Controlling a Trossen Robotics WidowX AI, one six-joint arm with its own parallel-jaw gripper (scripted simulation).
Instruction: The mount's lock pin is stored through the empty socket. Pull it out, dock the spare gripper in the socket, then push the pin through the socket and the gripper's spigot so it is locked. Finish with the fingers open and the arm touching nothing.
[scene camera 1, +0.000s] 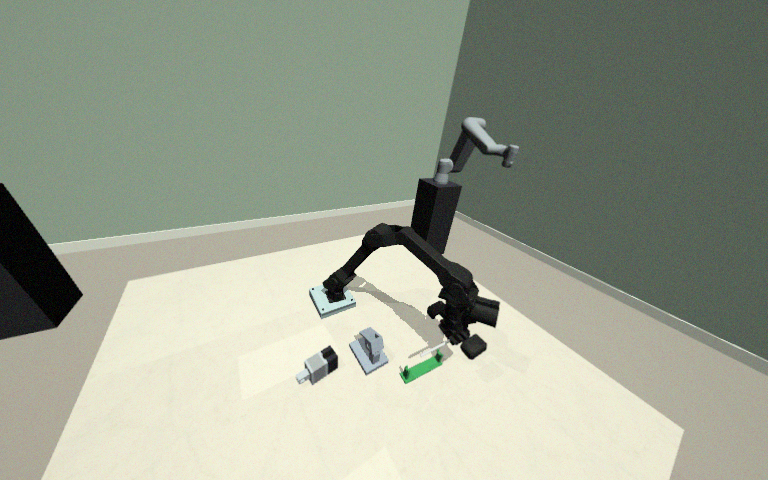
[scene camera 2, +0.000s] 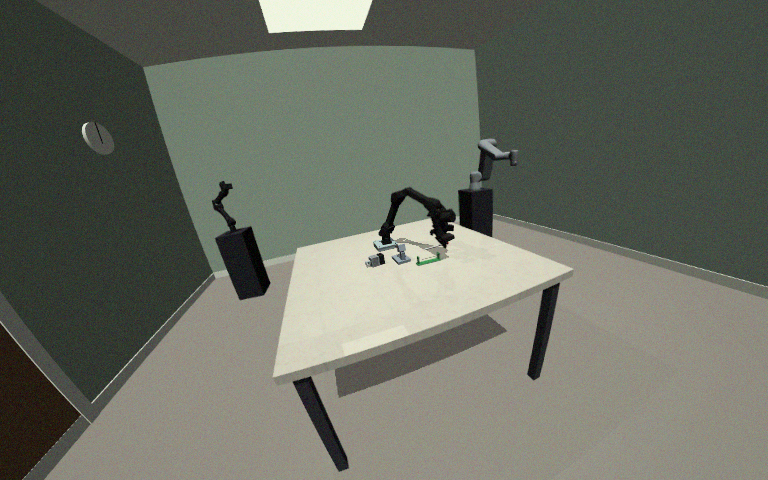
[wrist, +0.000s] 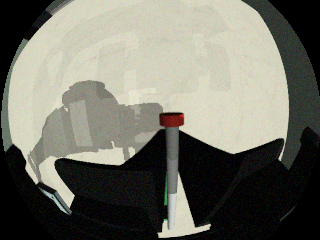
My gripper (scene camera 1: 452, 343): 82 cm from the lens. A spare gripper (scene camera 1: 324, 362) is 74 cm from the lens. A mount (scene camera 1: 368, 351) is 80 cm from the lens.
